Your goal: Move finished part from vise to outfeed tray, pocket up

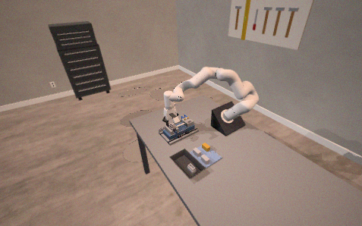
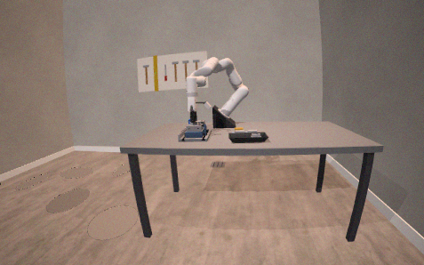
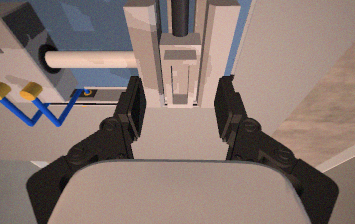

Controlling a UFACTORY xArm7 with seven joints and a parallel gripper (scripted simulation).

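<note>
Now: hand 8 cm past the vise handle rod and 6 cm above it. The rest, counted from my hand: vise 9 cm below, 7 cm behind; orange block 29 cm to the left, 15 cm behind, 11 cm below; blue plate 34 cm to the left, 13 cm below, 10 cm behind.
</note>
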